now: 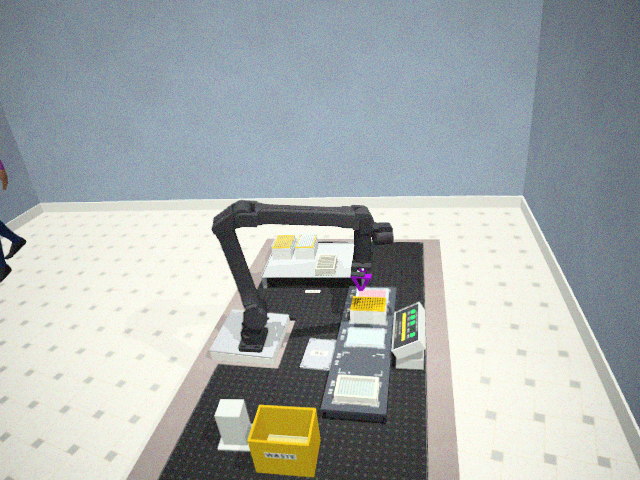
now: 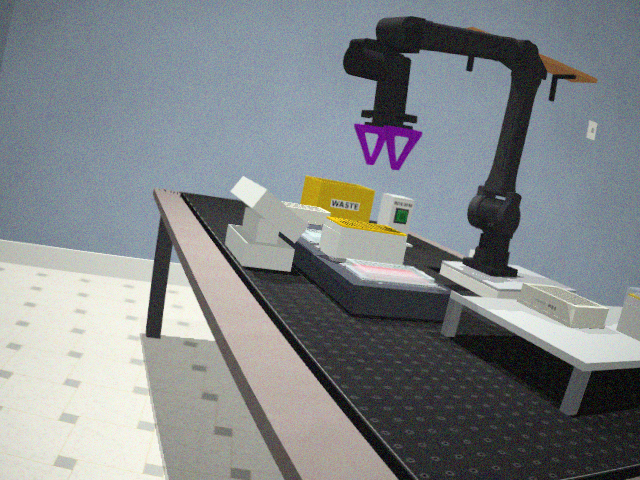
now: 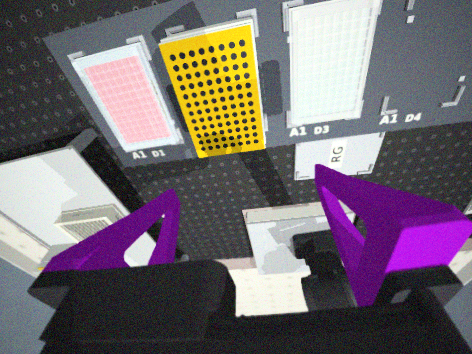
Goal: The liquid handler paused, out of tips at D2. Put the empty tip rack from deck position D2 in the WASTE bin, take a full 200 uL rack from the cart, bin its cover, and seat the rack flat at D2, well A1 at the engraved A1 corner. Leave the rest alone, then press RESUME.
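Seen in the pictures: gripper, fingertip midpoint: (image 1: pixel 361 282) (image 2: pixel 382 167) (image 3: pixel 242 184); arm's base at its link origin: (image 1: pixel 253 340) (image 2: pixel 489 270) (image 3: pixel 318 241).
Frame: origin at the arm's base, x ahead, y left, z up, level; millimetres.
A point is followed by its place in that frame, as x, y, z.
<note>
The tip rack at D2 (image 1: pixel 368 312) @(417, 75, 69) (image 2: pixel 361 243) @(442, 157, 52) (image 3: pixel 215 95) @(426, 118, 78) has a yellow top with open dark holes and a white body. My gripper (image 1: pixel 360 288) @(398, 97, 184) (image 2: pixel 383 165) @(398, 97, 184) (image 3: pixel 242 184) @(398, 97, 184) is open and empty, pointing down, above and a little to the cart side of that rack. On the cart (image 1: pixel 286 268) @(45, 441, 30) (image 2: pixel 547 335) @(355, 540, 30) (image 3: pixel 30 190) @(335, 521, 30) stand a yellow-topped rack (image 1: pixel 283 246) @(26, 521, 98), a whitish-topped rack (image 1: pixel 307 246) @(137, 518, 97) and a low beige rack (image 1: pixel 326 264) @(229, 426, 57) (image 2: pixel 560 305) @(268, 474, 54) (image 3: pixel 87 225) @(247, 443, 57). The yellow WASTE bin (image 1: pixel 284 466) @(209, -504, 9) (image 2: pixel 338 191) @(235, -386, 87) holds a pale item. The RESUME box (image 1: pixel 232 421) @(57, -423, 81) has a green button (image 2: pixel 401 215) @(47, -355, 53).
A pink plate (image 1: pixel 373 292) @(431, 256, 27) (image 2: pixel 387 272) @(447, 264, 31) (image 3: pixel 127 100) @(434, 237, 32) sits at D1, a pale plate (image 1: pixel 364 337) @(404, -15, 31) (image 3: pixel 327 65) @(412, -5, 27) at D3 and a cream rack (image 1: pixel 356 389) @(388, -262, 44) at D5. D4 is bare. A status panel (image 1: pixel 408 328) @(552, -41, 92) (image 2: pixel 268 206) @(589, 80, 82) stands beside the deck, opposite an RG plate (image 1: pixel 316 353) @(234, -40, -21) (image 3: pixel 335 155) @(243, -36, -22).
</note>
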